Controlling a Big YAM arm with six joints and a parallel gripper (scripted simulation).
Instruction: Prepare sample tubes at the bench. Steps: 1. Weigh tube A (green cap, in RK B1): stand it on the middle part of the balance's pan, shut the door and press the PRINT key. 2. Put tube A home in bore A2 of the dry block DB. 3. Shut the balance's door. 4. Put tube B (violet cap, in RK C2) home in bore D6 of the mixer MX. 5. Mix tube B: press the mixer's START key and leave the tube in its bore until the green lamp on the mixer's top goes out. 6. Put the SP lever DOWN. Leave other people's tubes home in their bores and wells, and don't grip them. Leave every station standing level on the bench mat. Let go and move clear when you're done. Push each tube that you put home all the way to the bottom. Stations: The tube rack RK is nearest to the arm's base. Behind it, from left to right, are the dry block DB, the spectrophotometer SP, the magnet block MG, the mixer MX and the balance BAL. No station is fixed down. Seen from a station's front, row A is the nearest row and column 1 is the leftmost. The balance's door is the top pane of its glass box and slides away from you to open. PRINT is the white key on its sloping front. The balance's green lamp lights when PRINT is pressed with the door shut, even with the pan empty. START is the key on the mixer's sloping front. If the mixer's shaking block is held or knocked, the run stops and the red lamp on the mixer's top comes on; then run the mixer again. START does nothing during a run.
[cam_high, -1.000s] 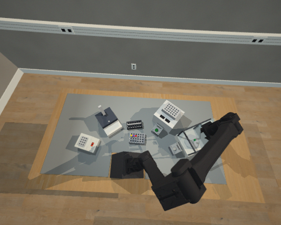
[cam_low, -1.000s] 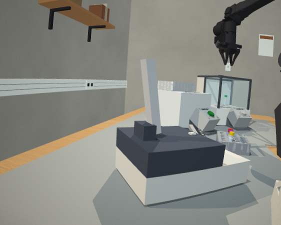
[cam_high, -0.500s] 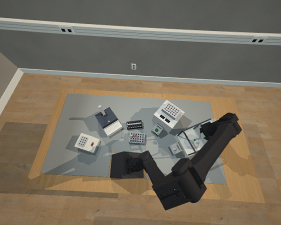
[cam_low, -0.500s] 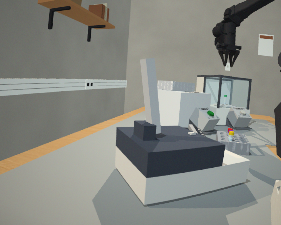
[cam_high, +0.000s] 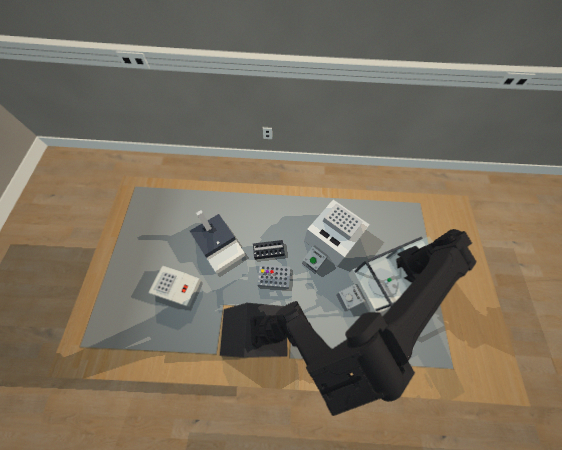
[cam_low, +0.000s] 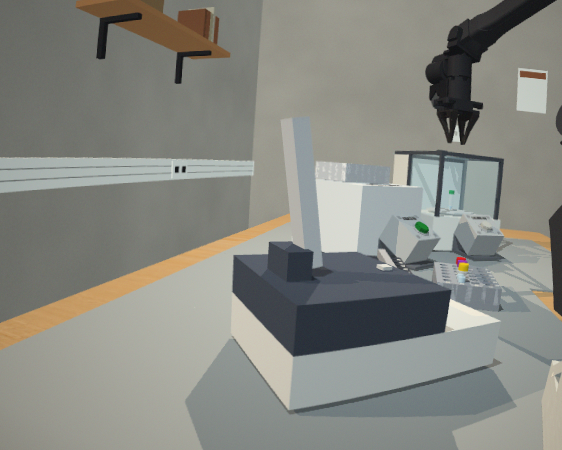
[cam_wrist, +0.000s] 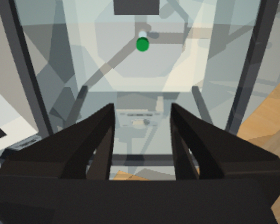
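Right now the eight-sided pan is 17 cm below my hand. The rest, counted from my hand: print key 18 cm below, 15 cm to the left, 4 cm behind; then balance door 8 cm to the right, 4 cm below, 3 cm ahead; then mixer block 24 cm ahead, 13 cm to the left, 9 cm below.
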